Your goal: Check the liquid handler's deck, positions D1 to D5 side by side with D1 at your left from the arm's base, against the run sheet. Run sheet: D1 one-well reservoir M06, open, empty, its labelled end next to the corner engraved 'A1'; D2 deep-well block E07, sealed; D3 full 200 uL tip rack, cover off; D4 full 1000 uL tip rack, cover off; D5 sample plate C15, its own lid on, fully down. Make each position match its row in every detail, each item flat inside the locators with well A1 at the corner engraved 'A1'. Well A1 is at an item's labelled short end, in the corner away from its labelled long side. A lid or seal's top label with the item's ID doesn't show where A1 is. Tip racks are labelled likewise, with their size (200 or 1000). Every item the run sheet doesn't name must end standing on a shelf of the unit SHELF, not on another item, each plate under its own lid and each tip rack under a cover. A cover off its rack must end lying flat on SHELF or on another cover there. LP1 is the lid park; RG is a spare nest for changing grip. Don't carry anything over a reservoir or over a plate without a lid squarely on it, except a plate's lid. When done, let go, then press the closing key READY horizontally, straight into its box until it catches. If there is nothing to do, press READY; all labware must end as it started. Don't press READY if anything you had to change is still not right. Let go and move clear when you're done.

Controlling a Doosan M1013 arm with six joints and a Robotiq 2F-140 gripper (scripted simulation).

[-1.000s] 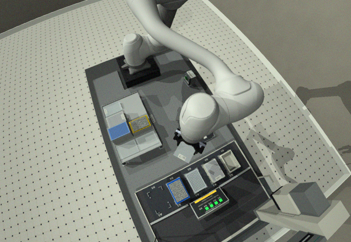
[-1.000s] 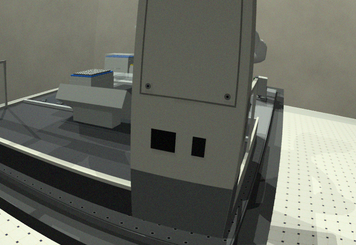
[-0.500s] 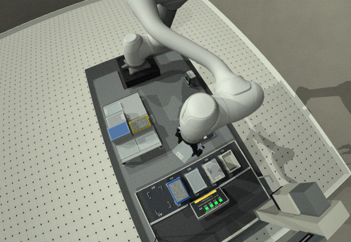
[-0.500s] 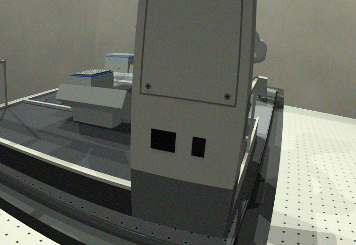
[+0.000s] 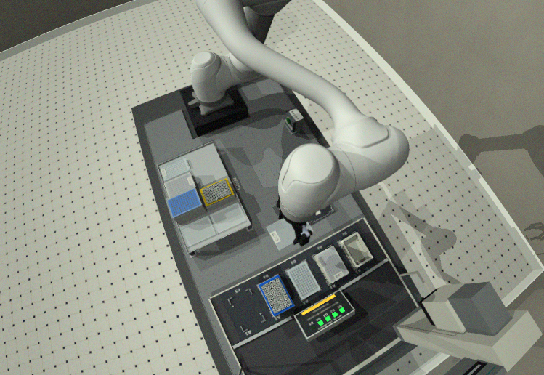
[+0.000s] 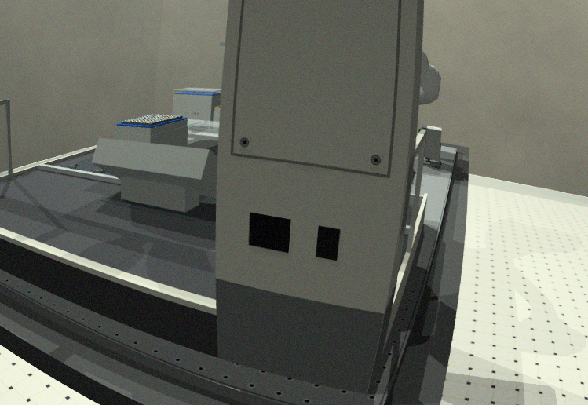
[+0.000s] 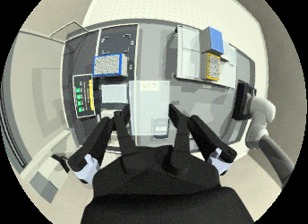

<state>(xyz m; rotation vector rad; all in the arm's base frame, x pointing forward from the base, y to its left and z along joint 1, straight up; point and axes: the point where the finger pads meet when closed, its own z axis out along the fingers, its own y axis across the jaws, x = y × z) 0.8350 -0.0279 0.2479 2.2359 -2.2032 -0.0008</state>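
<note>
Right now my hand is 20 mm above the flat lid. Also, from my hand: sealed deep-well block (240 mm below, 170 mm ahead, 120 mm to the left); then white well plate (260 mm below, 160 mm ahead, 10 mm to the right); then blue-rimmed tip rack (200 mm below, 170 mm ahead, 130 mm to the right).
</note>
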